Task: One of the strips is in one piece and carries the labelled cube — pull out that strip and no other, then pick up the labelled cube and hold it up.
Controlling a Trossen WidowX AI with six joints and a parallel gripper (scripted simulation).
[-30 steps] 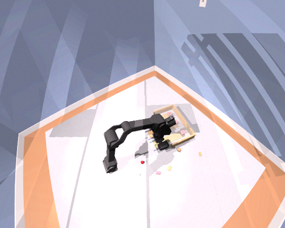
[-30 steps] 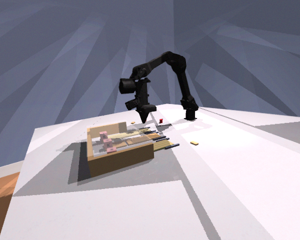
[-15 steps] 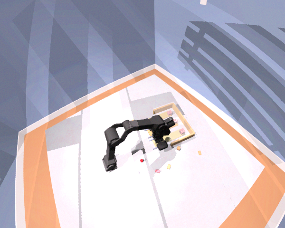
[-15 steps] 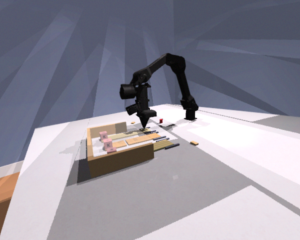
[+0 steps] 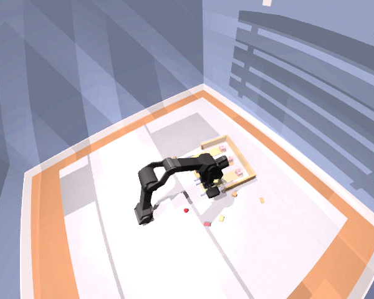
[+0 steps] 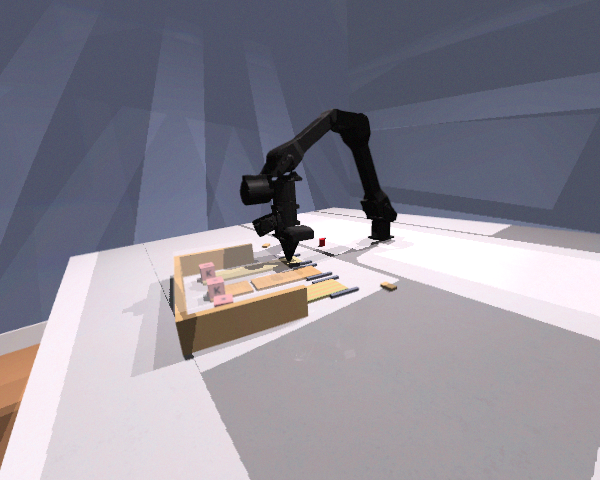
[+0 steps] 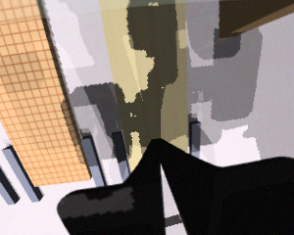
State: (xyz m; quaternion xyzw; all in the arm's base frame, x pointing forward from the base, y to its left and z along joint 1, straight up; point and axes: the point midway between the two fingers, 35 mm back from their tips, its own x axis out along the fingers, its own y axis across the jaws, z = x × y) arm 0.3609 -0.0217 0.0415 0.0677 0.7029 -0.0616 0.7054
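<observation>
Right now my gripper tip is 17 cm past the red block and 6 cm to the left of it.
</observation>
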